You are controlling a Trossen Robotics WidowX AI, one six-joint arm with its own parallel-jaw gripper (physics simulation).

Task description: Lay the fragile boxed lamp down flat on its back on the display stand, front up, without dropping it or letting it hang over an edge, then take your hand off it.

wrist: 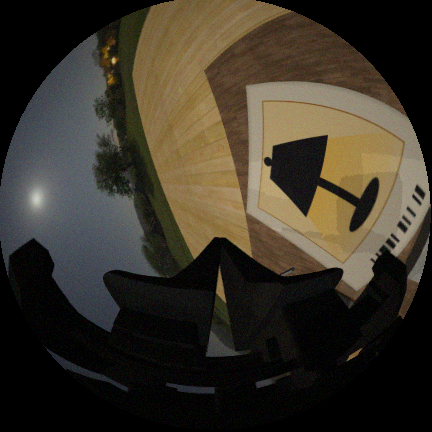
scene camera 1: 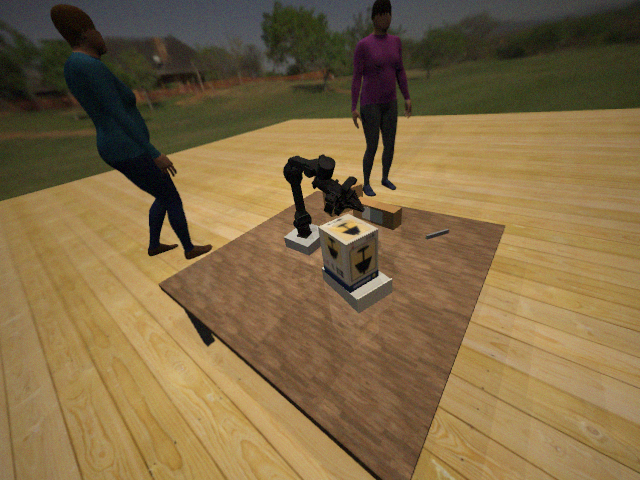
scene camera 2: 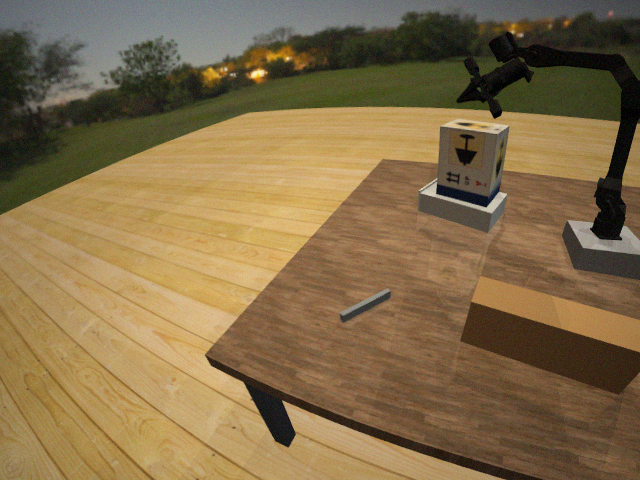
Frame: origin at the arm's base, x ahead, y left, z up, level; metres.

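Seen in the pictures: gripper, fingertip midpoint: (wrist: 218,242) (scene camera 1: 363,210) (scene camera 2: 456,101); arm's base at its link origin: (scene camera 1: 304,234) (scene camera 2: 605,234).
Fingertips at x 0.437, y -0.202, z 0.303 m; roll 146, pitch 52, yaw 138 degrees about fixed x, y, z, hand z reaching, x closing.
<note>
Pixels of each thing's top centre, then the offset from my fingertips to it. Level surfaces: height alone.
- boxed lamp at its top centre: (wrist: 332,187) (scene camera 2: 475,125) (scene camera 1: 347,227) 0.073 m down, 0.064 m back, 0.015 m right
- long brown box at its top centre: (scene camera 2: 557,311) (scene camera 1: 375,204) 0.259 m down, 0.154 m back, 0.572 m left
- grey bar at its top centre: (scene camera 2: 366,301) (scene camera 1: 437,232) 0.347 m down, 0.204 m ahead, 0.501 m left
- brown table at its surface level: 0.369 m down
The boxed lamp (scene camera 1: 348,253) (scene camera 2: 467,160) (wrist: 345,150) is a white carton with yellow lamp pictures and a blue band at its bottom. It stands upright on the display stand (scene camera 1: 373,295) (scene camera 2: 454,212), a low pale block with a thin raised lip along one side. Lamp pictures show on its top and on the sides in view; its arrow and "UP" marks show in scene camera 2. My gripper (scene camera 1: 362,208) (scene camera 2: 458,101) (wrist: 218,242) is shut and empty. It hangs tilted above the level of the box's top, on the arm's side in scene camera 1, and looks apart from the box.
The arm's pale base block (scene camera 1: 302,242) (scene camera 2: 599,253) stands beside the stand. A long brown box (scene camera 1: 390,215) (scene camera 2: 547,322) and a grey bar (scene camera 1: 437,234) (scene camera 2: 365,305) lie on the brown table (scene camera 1: 289,320) (scene camera 2: 403,372). Two people stand beyond the table in scene camera 1.
</note>
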